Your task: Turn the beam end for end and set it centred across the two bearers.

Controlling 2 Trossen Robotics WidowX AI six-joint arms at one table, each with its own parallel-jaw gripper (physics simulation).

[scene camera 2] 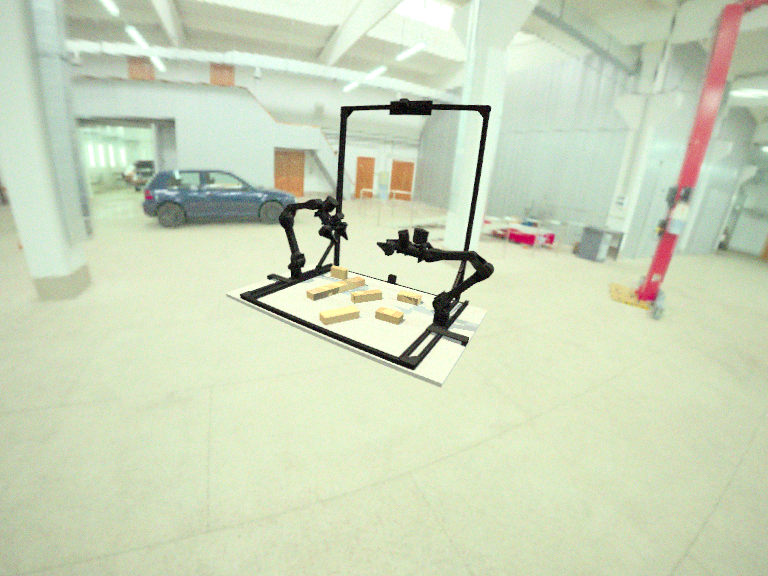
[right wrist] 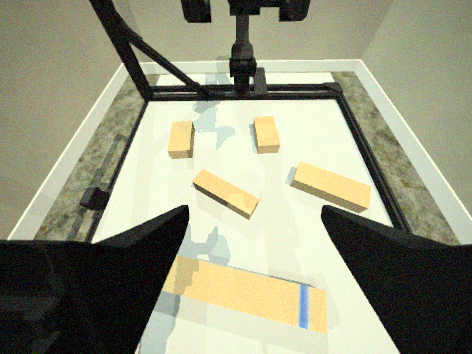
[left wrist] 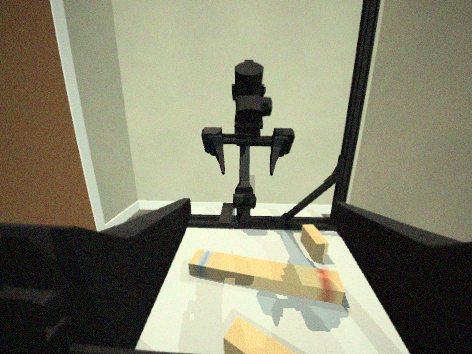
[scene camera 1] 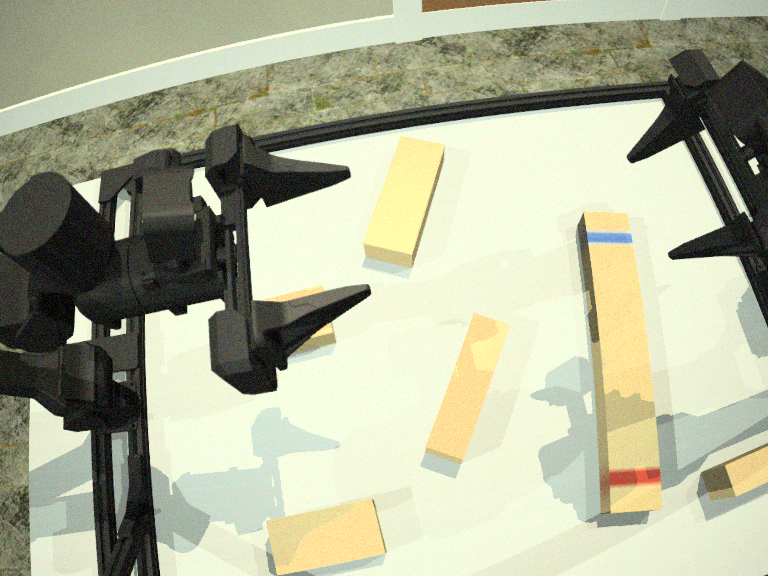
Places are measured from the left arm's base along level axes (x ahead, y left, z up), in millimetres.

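Pixels of known places: left gripper, between the fingertips: (scene camera 2: pixel 381 241) (right wrist: pixel 246 8) (left wrist: pixel 261 206) (scene camera 1: pixel 359 226); right gripper, between the fingertips: (scene camera 2: pixel 342 241) (right wrist: pixel 254 211) (left wrist: pixel 247 174) (scene camera 1: pixel 648 206); left arm's base, origin of its link: (scene camera 2: pixel 440 324) (right wrist: pixel 241 89) (scene camera 1: pixel 115 408); right arm's base, origin of its link: (scene camera 2: pixel 296 278) (left wrist: pixel 243 219).
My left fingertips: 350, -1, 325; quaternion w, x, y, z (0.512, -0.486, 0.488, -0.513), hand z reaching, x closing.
Note:
For each thing: its top centre in the pictures, then the offset to it from my left fingertips, as dx, dy, dz.
- long wooden beam, centre of its top: (scene camera 1: pixel 625 349) (right wrist: pixel 220 285) (left wrist: pixel 261 267) (scene camera 2: pixel 337 284) +284, -44, -306
- large block, centre of its top: (scene camera 1: pixel 406 191) (right wrist: pixel 332 182) (scene camera 2: pixel 339 311) +66, +223, -306
- narrower block, centre of its top: (scene camera 1: pixel 469 384) (right wrist: pixel 224 189) (scene camera 2: pixel 367 292) +88, -45, -300
- small block, centre of its top: (scene camera 1: pixel 766 464) (left wrist: pixel 314 233) (scene camera 2: pixel 339 268) +410, -225, -281
The long wooden beam (scene camera 1: pixel 623 347) (scene camera 2: pixel 334 288) (left wrist: pixel 265 272) (right wrist: pixel 240 292) lies on the white table, with a blue band near its upper end and a red band near its lower end in scene camera 1. My left gripper (scene camera 1: pixel 359 230) is open and empty, high above the table and well apart from the beam. My right gripper (scene camera 1: pixel 651 207) (left wrist: pixel 247 174) (right wrist: pixel 254 211) is open and empty, above the table near the beam's blue end. Several plain wooden blocks lie around; I cannot tell which two are the bearers. The red end is hidden in the right wrist view.
A large block (scene camera 1: pixel 404 198) (right wrist: pixel 331 186) lies at upper centre, a narrower block (scene camera 1: pixel 468 387) (right wrist: pixel 226 194) left of the beam, another block (scene camera 1: pixel 325 536) at the bottom. One block (scene camera 1: pixel 322 337) is partly behind my left finger. A small block (scene camera 1: pixel 741 474) (left wrist: pixel 314 242) lies right of the red end.

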